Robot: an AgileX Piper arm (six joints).
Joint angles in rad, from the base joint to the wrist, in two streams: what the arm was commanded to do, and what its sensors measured. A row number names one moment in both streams.
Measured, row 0:
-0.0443, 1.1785, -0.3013, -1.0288, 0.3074, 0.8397
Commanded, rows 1 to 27:
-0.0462, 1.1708, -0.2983, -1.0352, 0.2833, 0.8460
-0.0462, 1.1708, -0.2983, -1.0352, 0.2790, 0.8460
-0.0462, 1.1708, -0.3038, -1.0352, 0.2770, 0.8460
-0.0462, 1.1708, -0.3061, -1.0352, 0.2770, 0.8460
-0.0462, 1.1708, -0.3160, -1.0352, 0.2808, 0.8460
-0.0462, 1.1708, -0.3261, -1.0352, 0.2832, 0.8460
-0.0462, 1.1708, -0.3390, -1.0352, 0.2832, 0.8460
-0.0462, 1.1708, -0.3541, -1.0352, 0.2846, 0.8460
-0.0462, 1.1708, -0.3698, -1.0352, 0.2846, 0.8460
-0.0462, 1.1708, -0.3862, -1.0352, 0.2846, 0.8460
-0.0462, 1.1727, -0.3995, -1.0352, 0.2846, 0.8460
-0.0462, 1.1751, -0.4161, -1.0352, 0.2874, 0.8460
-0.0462, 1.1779, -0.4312, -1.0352, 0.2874, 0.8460
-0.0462, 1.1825, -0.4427, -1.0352, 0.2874, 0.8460
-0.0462, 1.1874, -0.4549, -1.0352, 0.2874, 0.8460
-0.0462, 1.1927, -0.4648, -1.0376, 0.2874, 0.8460
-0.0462, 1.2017, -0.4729, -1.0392, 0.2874, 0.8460
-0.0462, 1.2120, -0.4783, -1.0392, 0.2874, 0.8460
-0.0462, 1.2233, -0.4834, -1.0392, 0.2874, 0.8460
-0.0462, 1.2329, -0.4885, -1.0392, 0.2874, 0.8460
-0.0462, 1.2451, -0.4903, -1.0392, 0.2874, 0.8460
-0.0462, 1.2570, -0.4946, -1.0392, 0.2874, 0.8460
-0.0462, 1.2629, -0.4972, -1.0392, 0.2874, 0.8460
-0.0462, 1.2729, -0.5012, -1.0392, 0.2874, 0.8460
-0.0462, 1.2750, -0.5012, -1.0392, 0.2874, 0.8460
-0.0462, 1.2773, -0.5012, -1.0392, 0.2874, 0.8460
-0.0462, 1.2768, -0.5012, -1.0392, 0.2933, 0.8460
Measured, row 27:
-0.0443, 1.2664, -0.4948, -1.0315, 0.2867, 0.8419
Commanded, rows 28 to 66:
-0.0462, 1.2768, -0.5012, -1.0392, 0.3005, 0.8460
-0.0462, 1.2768, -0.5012, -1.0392, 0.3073, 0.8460
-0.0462, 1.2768, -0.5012, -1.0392, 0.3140, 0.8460
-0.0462, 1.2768, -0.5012, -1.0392, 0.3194, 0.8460
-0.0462, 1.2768, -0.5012, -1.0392, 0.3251, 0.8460
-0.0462, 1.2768, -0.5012, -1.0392, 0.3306, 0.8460
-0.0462, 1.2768, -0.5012, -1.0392, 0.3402, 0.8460
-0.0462, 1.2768, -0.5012, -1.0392, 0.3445, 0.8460
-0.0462, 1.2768, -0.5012, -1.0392, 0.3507, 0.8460
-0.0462, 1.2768, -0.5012, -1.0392, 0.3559, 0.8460
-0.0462, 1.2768, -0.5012, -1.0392, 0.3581, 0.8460
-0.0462, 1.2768, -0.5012, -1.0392, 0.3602, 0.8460
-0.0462, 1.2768, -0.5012, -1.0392, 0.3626, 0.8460
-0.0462, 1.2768, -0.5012, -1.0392, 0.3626, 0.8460
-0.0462, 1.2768, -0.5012, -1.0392, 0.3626, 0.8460
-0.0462, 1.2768, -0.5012, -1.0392, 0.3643, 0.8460
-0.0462, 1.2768, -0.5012, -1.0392, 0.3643, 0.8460
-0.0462, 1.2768, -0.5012, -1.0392, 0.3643, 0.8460
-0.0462, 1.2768, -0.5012, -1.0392, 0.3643, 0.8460
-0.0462, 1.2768, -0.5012, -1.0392, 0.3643, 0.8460
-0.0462, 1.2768, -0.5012, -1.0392, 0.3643, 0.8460
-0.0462, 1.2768, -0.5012, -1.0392, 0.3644, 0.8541
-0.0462, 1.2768, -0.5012, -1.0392, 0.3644, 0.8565
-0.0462, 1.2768, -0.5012, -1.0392, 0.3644, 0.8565
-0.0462, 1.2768, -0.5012, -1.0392, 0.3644, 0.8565
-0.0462, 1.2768, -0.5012, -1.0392, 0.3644, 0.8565
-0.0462, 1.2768, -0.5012, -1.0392, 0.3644, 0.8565
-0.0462, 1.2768, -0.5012, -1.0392, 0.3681, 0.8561
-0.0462, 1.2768, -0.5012, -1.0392, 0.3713, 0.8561
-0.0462, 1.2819, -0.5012, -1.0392, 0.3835, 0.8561
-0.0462, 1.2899, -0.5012, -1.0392, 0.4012, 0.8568
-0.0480, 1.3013, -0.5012, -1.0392, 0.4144, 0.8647
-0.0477, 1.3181, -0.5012, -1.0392, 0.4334, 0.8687
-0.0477, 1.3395, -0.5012, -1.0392, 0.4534, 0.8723
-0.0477, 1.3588, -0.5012, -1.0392, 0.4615, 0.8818
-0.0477, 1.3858, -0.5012, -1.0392, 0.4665, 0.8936
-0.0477, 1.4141, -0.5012, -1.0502, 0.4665, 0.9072
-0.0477, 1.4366, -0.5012, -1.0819, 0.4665, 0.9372
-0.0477, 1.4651, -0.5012, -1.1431, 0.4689, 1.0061
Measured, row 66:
-0.0443, 1.3823, -0.4965, -1.0373, 0.4515, 0.8853
